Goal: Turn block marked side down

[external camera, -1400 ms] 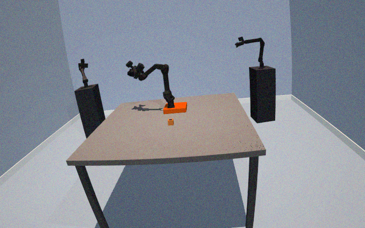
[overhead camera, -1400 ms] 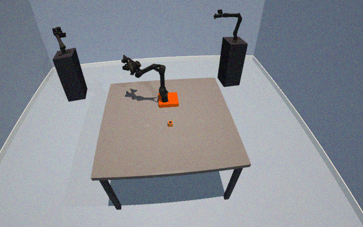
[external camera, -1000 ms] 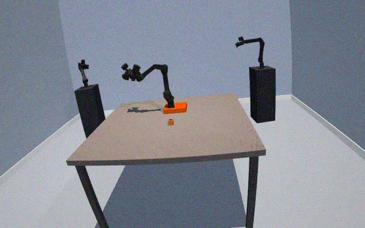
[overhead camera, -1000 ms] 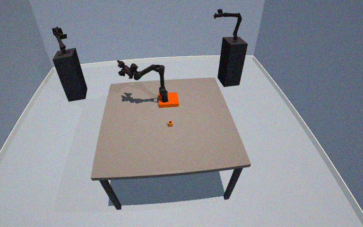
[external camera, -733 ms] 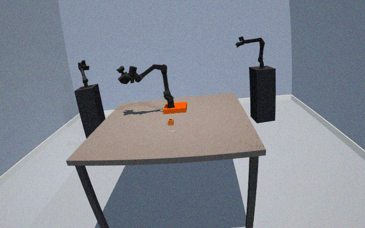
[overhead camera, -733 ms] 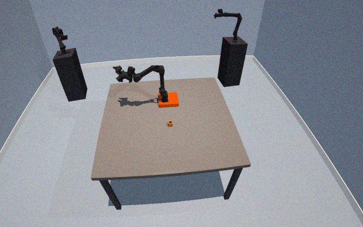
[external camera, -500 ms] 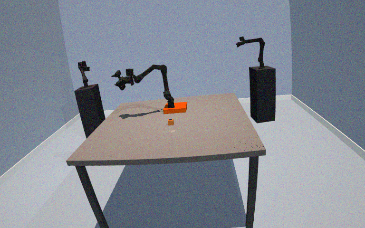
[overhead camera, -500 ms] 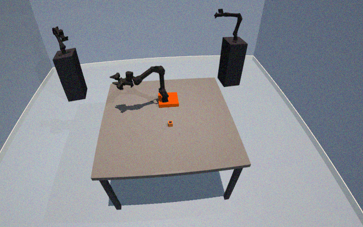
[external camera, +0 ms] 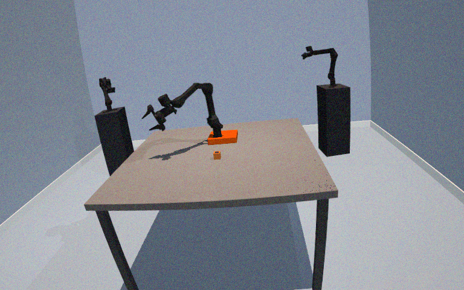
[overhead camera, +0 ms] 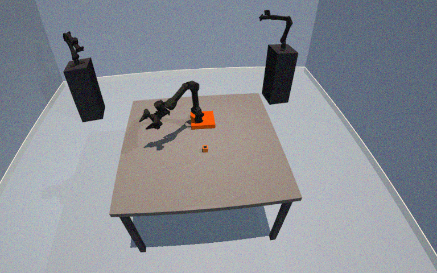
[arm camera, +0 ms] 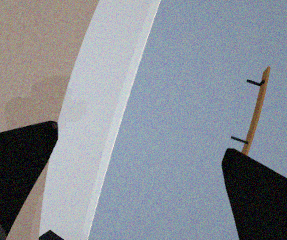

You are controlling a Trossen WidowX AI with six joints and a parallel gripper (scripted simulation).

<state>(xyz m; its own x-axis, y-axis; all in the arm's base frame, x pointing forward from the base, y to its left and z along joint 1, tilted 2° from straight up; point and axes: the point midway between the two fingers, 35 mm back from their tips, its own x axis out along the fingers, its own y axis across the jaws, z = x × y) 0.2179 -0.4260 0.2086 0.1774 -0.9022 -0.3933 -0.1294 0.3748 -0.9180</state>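
Now: gripper tip 44 cm to the right of the small orange block, 22 cm above it and 11 cm short of it.
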